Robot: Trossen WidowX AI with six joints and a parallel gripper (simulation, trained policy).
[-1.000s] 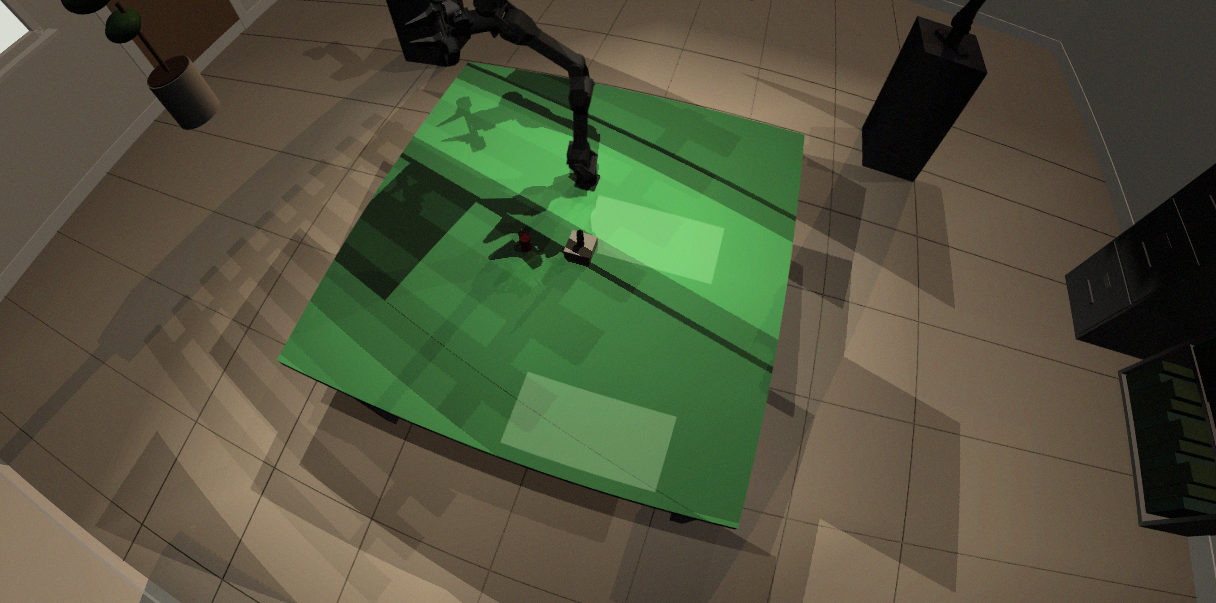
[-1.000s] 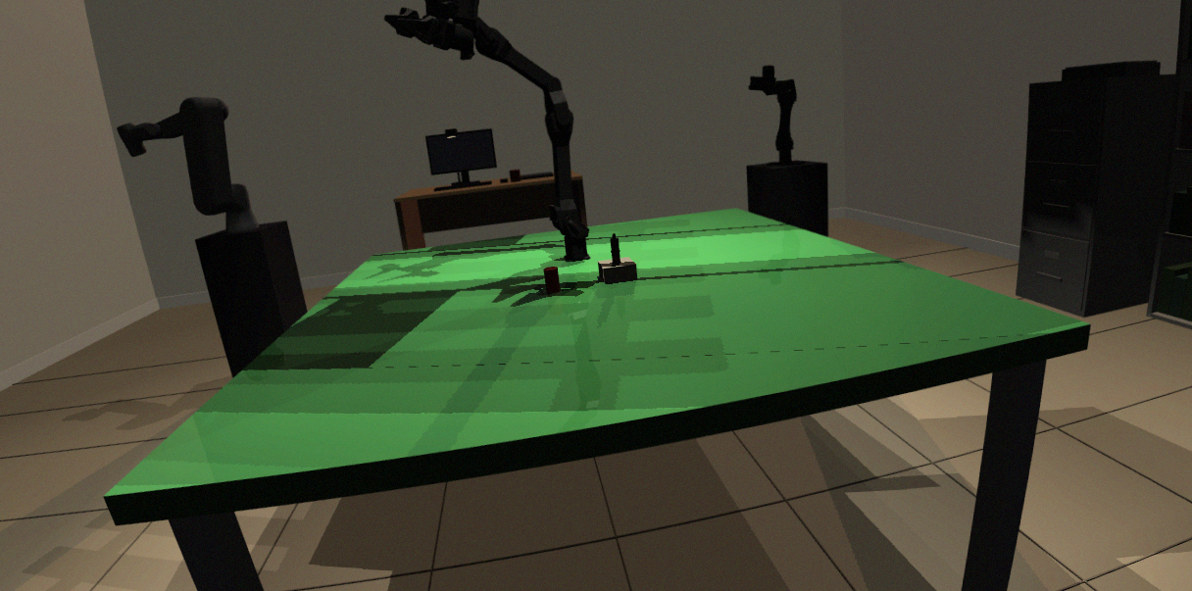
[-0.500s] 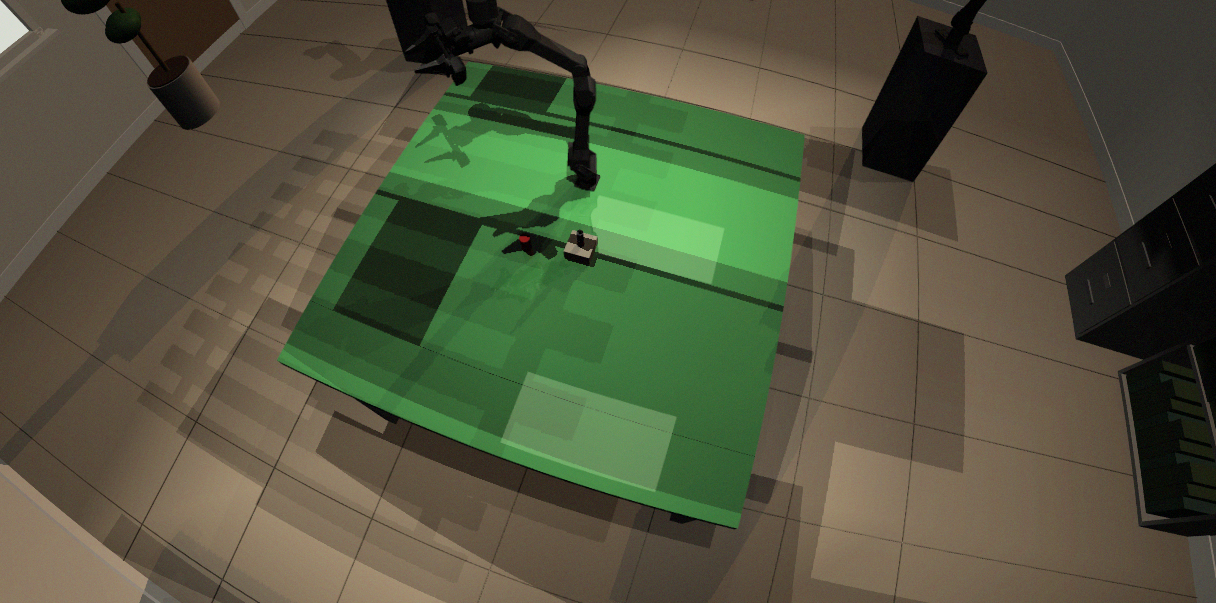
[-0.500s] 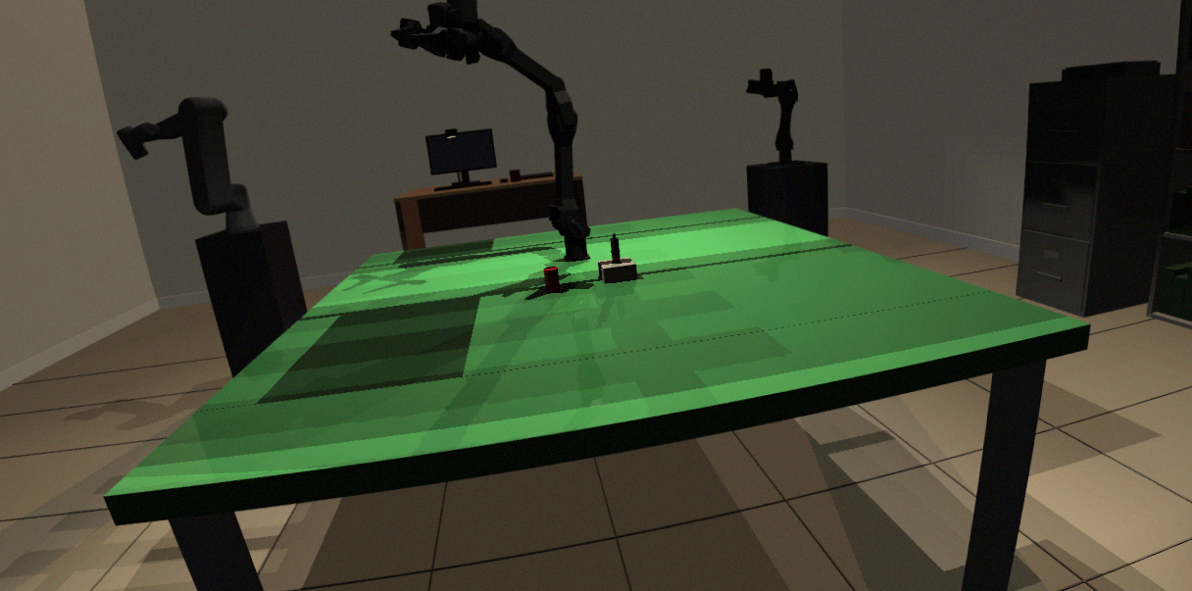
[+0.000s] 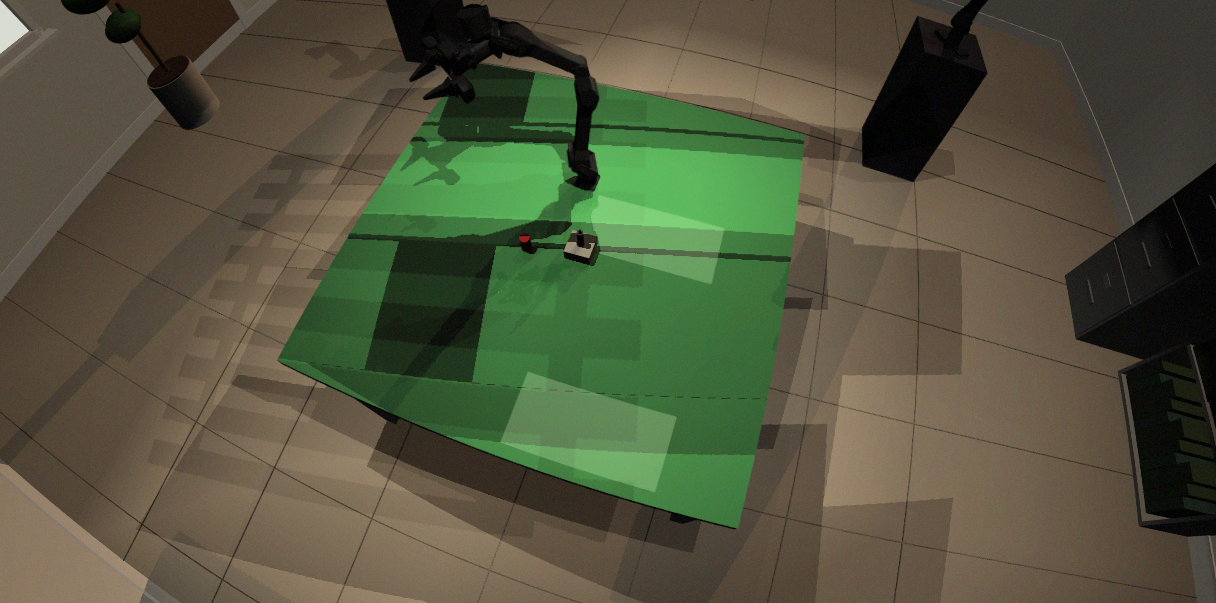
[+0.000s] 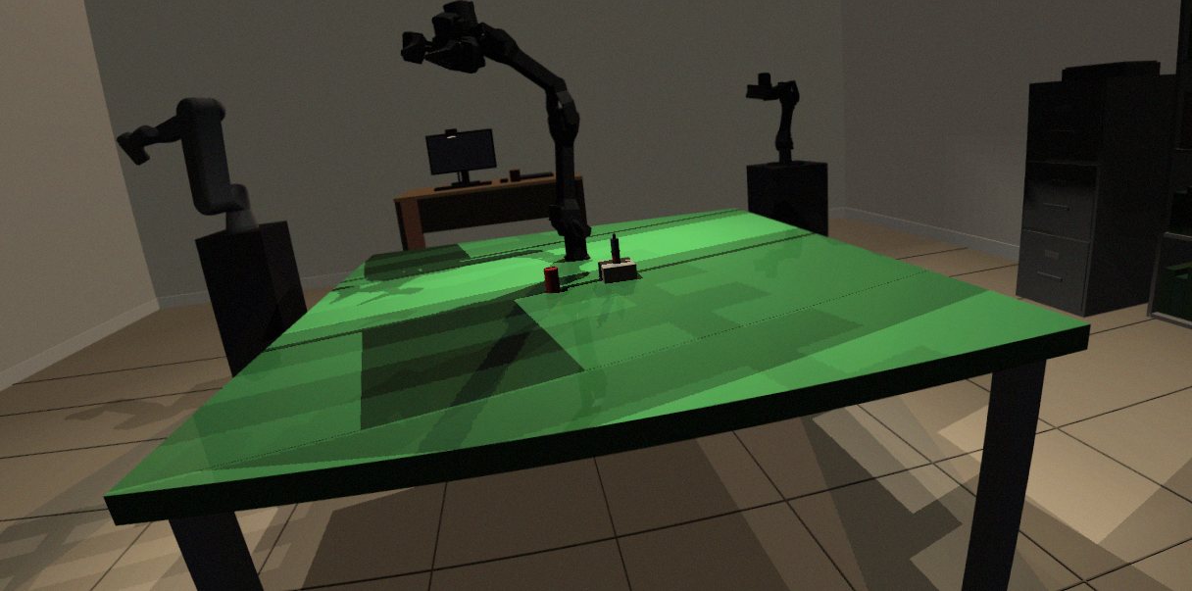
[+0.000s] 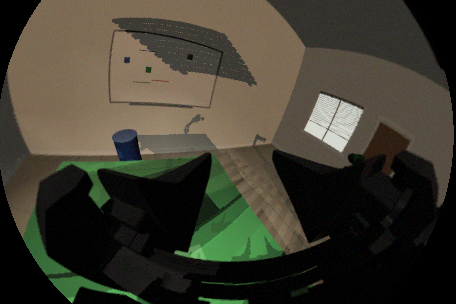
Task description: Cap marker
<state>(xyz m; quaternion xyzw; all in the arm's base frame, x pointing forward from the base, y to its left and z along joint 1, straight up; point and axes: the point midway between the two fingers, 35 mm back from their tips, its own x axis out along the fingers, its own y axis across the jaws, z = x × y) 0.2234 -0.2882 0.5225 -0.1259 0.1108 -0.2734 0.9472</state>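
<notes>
Right now my gripper tip is 3 cm short of the red cap, 22 cm to the right of it and 49 cm above it. From my gripper tip the other things lie so: pale holder block: 1 cm behind, 37 cm to the left, 50 cm below.
</notes>
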